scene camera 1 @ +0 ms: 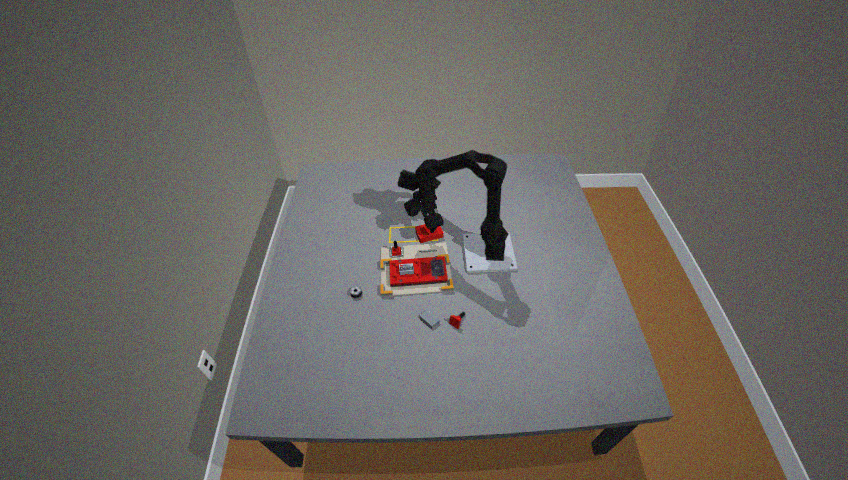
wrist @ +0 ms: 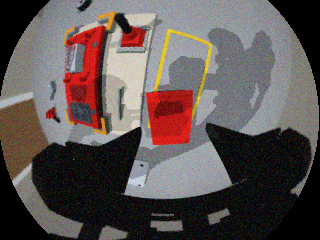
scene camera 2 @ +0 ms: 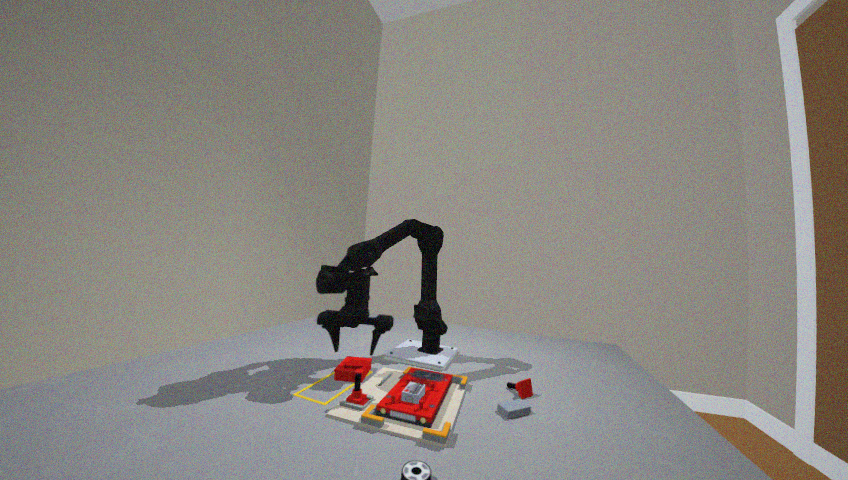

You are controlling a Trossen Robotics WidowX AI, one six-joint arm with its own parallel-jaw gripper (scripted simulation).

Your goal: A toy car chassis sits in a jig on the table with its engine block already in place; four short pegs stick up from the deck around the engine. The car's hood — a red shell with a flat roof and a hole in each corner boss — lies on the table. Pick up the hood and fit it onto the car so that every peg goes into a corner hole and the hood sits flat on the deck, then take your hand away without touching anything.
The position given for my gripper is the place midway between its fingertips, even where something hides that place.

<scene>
My gripper [scene camera 2: 353,353] is open, holding nothing. I also see a red hood [scene camera 2: 346,371].
The red hood is seen too in the wrist view [wrist: 169,112]. My gripper also shows in scene camera 1 [scene camera 1: 428,224] and in the wrist view [wrist: 174,128].
</scene>
